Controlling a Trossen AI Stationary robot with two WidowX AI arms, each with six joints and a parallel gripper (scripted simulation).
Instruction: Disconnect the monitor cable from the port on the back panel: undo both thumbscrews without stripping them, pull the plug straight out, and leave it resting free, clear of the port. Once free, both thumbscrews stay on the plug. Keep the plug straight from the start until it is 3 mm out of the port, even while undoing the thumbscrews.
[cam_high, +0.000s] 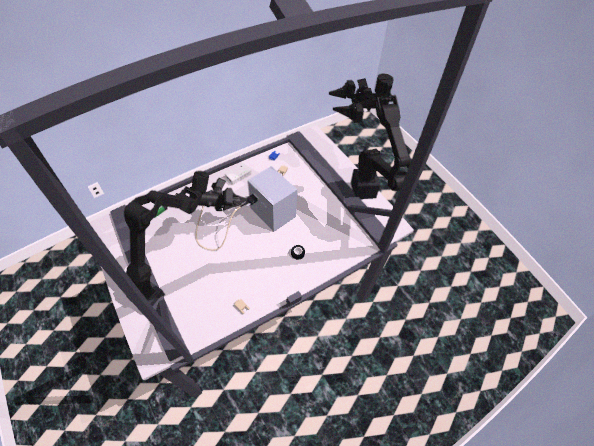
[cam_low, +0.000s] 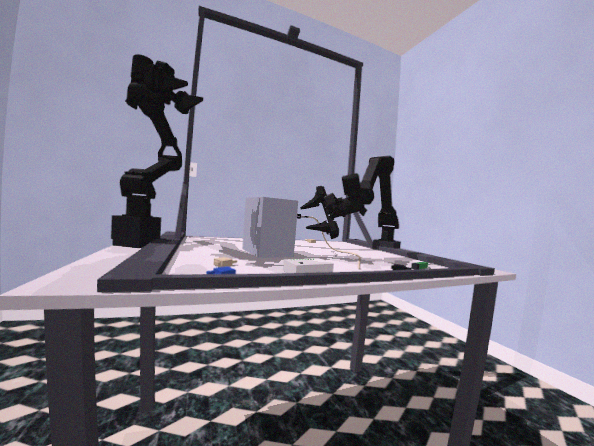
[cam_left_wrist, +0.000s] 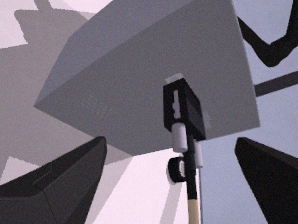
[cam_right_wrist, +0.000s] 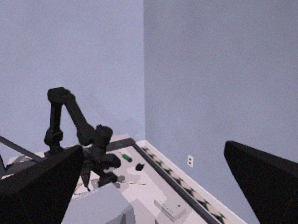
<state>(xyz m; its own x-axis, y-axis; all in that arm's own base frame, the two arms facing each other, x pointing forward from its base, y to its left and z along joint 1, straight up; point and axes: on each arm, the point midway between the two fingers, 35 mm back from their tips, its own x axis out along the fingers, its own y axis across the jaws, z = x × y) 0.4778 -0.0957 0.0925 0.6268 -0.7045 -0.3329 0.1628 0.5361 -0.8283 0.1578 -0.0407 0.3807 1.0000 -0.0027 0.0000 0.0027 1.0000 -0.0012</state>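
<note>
The grey box lies 30 mm behind my left hand, 150 mm to the right of it and 50 mm below it.
</note>
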